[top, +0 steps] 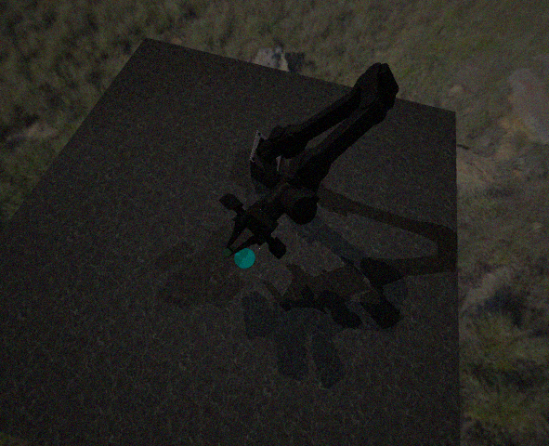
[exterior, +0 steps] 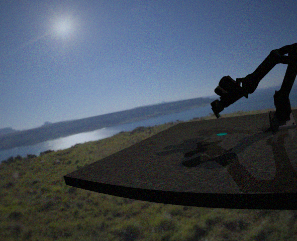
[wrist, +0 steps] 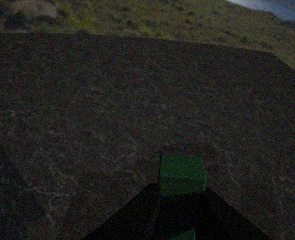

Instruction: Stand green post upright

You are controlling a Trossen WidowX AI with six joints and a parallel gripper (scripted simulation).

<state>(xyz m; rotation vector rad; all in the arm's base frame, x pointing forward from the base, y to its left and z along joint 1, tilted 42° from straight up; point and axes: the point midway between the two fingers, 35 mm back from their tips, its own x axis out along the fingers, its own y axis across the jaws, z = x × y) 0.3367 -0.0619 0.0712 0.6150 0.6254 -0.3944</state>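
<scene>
The cyan circle lies 3 cm behind my gripper tip, 2 cm to the left of it and 14 cm below it. Round my gripper tip: green post: 1 cm behind, 2 cm below.
</scene>
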